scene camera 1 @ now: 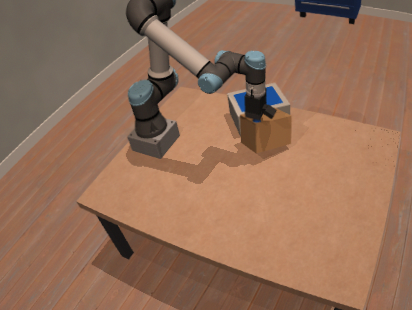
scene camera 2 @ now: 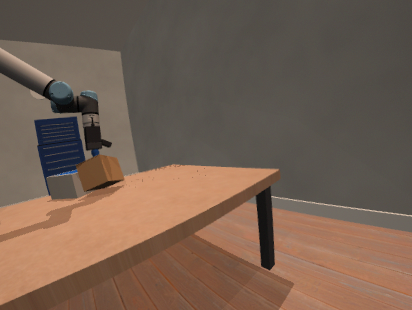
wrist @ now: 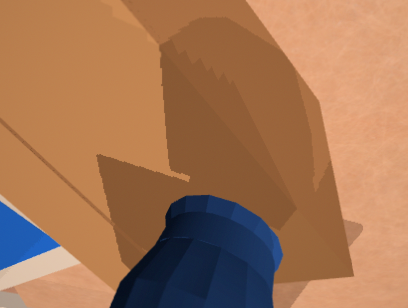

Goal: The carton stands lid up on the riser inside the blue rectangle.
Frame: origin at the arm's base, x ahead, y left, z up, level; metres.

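Seen in the pictures: end effector, tool point: [scene camera 1: 255, 121] [scene camera 2: 95, 159] [wrist: 197, 225]; arm's base, origin of the base link: [scene camera 1: 151, 127].
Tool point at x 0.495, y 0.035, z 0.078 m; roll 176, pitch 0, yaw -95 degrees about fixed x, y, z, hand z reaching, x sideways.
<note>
Offsets run from my tool point to a thing's top centre. Level surfaces: height alone.
The brown carton [scene camera 1: 274, 134] [scene camera 2: 102, 172] [wrist: 75, 100] is tilted, beside and in front of the riser, with a lower edge close to the table. Whether it touches the table is unclear. My suction cup [scene camera 1: 257, 120] [scene camera 2: 95, 152] [wrist: 225, 212] points down and is shut on the carton, at its upper side. The light grey riser {0.052 m back, 0.228 m left, 0.048 m down} [scene camera 1: 236, 114] [scene camera 2: 65, 187] [wrist: 47, 266] stands on the table behind the carton. The blue rectangle {0.052 m back, 0.228 m left, 0.048 m down} [scene camera 1: 274, 95] [wrist: 22, 240] lies on its top, with no carton on it. The carton and my gripper hide part of the riser in scene camera 1.
The wooden table {0.168 m down} [scene camera 1: 225, 210] [scene camera 2: 165, 200] carries the riser and the arm's grey base [scene camera 1: 162, 141]. The arm's shadow falls on the table. A blue cabinet [scene camera 1: 327, 7] [scene camera 2: 60, 150] stands on the floor beyond the table.
</note>
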